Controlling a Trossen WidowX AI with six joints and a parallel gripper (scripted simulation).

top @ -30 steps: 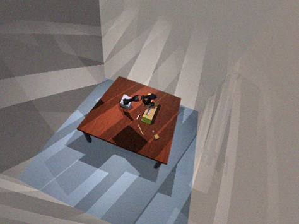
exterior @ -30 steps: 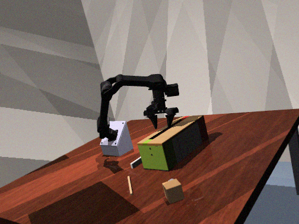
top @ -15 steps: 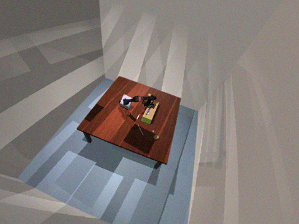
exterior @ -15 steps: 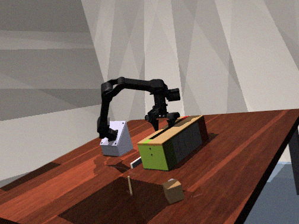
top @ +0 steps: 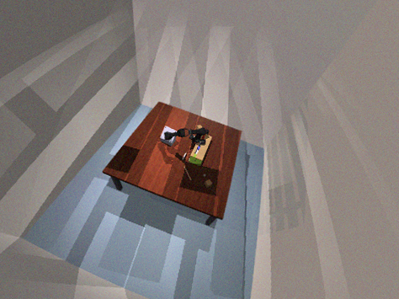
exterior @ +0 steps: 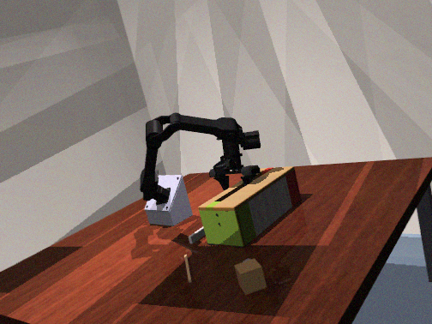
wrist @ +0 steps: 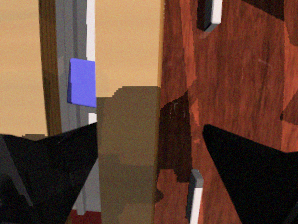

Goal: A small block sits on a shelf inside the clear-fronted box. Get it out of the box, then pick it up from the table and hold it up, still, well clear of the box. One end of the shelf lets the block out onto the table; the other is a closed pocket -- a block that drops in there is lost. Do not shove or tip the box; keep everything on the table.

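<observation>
Right now the blue block is 50 mm ahead of my gripper tip and 40 mm to the right of it. The rest, counted from my gripper tip: box (30 mm below, 30 mm ahead, 10 mm to the right); then thin stick (350 mm to the right, 80 mm below, 20 mm ahead).
</observation>
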